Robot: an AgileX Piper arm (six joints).
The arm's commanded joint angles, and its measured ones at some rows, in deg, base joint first. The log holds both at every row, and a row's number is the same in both.
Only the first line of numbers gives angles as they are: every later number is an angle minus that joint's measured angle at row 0.
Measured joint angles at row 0: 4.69 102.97 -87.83 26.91 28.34 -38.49
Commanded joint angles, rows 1 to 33: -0.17 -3.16 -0.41 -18.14 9.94 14.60; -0.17 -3.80 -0.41 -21.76 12.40 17.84; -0.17 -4.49 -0.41 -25.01 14.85 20.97; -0.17 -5.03 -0.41 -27.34 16.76 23.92; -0.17 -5.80 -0.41 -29.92 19.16 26.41; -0.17 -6.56 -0.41 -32.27 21.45 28.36; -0.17 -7.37 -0.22 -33.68 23.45 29.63; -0.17 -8.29 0.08 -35.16 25.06 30.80; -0.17 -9.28 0.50 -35.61 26.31 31.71; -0.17 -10.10 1.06 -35.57 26.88 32.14; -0.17 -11.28 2.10 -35.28 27.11 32.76; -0.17 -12.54 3.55 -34.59 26.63 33.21; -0.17 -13.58 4.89 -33.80 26.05 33.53; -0.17 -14.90 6.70 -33.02 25.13 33.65; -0.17 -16.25 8.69 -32.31 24.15 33.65; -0.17 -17.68 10.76 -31.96 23.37 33.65; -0.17 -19.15 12.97 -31.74 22.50 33.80; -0.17 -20.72 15.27 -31.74 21.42 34.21; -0.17 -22.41 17.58 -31.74 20.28 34.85; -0.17 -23.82 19.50 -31.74 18.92 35.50; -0.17 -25.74 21.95 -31.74 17.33 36.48; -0.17 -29.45 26.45 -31.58 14.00 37.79; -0.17 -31.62 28.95 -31.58 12.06 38.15; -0.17 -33.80 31.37 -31.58 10.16 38.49; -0.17 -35.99 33.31 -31.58 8.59 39.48; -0.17 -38.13 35.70 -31.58 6.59 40.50; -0.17 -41.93 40.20 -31.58 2.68 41.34; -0.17 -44.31 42.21 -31.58 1.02 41.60; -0.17 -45.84 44.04 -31.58 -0.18 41.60; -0.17 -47.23 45.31 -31.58 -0.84 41.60; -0.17 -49.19 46.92 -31.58 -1.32 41.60; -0.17 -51.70 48.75 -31.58 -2.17 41.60; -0.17 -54.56 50.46 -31.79 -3.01 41.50
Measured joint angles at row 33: 0.00 -48.05 46.11 -31.70 0.12 41.30
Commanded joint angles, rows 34 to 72: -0.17 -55.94 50.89 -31.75 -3.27 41.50; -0.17 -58.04 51.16 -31.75 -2.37 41.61; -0.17 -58.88 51.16 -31.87 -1.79 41.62; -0.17 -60.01 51.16 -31.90 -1.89 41.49; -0.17 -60.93 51.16 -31.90 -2.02 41.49; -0.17 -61.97 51.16 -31.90 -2.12 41.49; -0.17 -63.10 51.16 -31.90 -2.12 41.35; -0.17 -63.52 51.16 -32.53 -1.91 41.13; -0.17 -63.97 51.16 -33.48 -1.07 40.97; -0.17 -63.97 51.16 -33.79 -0.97 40.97; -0.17 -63.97 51.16 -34.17 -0.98 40.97; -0.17 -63.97 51.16 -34.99 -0.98 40.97; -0.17 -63.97 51.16 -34.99 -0.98 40.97; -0.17 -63.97 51.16 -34.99 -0.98 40.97; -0.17 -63.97 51.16 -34.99 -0.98 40.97; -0.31 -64.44 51.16 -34.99 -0.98 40.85; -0.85 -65.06 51.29 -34.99 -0.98 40.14; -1.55 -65.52 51.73 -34.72 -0.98 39.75; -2.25 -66.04 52.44 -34.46 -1.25 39.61; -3.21 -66.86 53.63 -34.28 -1.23 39.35; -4.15 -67.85 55.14 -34.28 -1.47 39.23; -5.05 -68.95 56.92 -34.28 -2.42 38.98; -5.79 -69.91 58.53 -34.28 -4.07 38.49; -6.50 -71.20 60.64 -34.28 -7.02 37.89; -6.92 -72.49 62.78 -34.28 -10.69 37.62; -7.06 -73.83 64.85 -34.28 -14.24 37.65; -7.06 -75.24 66.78 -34.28 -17.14 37.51; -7.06 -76.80 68.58 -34.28 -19.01 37.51; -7.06 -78.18 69.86 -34.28 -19.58 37.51; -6.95 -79.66 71.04 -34.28 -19.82 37.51; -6.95 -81.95 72.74 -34.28 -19.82 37.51; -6.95 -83.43 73.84 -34.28 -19.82 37.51; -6.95 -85.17 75.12 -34.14 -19.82 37.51; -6.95 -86.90 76.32 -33.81 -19.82 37.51; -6.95 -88.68 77.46 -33.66 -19.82 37.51; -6.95 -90.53 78.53 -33.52 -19.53 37.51; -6.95 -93.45 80.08 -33.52 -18.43 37.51; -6.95 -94.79 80.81 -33.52 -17.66 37.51; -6.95 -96.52 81.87 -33.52 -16.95 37.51
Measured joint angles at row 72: -6.80 -91.58 79.10 -33.74 -18.64 37.68
